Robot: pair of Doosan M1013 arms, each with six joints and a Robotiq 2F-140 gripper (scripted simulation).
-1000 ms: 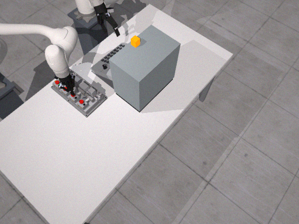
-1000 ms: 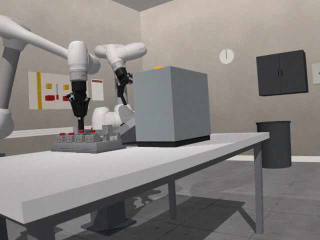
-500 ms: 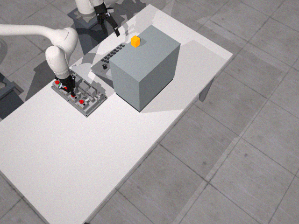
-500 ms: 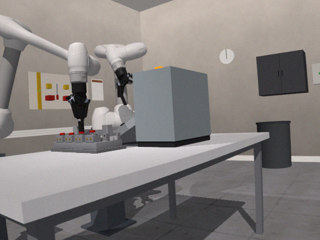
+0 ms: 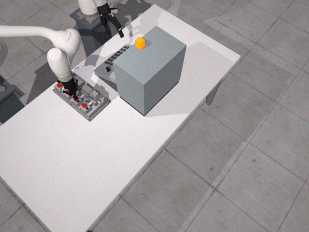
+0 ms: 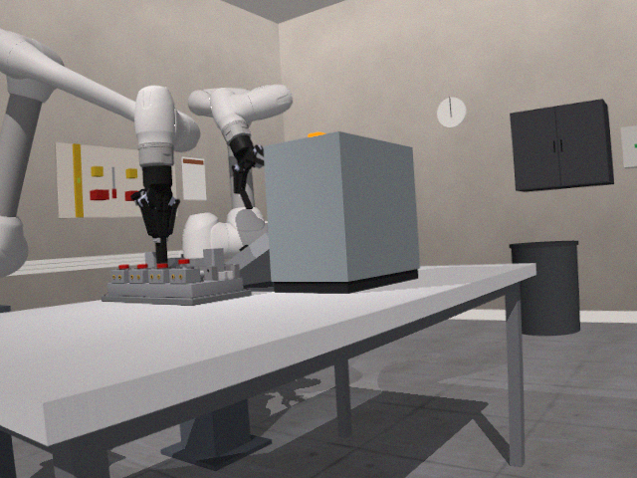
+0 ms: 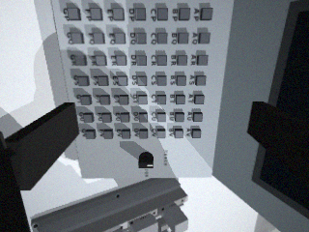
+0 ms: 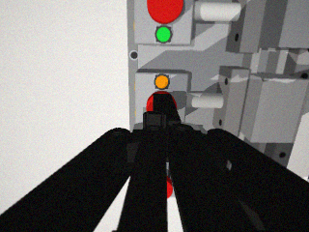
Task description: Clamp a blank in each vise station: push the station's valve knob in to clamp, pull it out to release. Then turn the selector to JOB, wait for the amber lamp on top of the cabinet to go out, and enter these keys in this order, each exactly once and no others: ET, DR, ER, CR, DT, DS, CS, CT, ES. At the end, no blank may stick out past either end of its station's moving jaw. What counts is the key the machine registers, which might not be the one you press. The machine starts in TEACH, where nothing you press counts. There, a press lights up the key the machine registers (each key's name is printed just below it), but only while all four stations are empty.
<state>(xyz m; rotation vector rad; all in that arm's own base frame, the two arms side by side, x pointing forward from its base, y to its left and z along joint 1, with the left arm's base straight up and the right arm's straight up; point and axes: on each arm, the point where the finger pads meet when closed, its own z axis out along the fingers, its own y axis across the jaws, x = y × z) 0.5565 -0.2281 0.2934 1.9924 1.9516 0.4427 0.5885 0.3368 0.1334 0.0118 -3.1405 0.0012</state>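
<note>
The black selector is 180 mm below my left hand, 160 mm to the right of it and 60 mm ahead of it. Round my left hand: key panel 220 mm below, 80 mm ahead, 50 mm to the right; key 200 mm below, 30 mm ahead.
</note>
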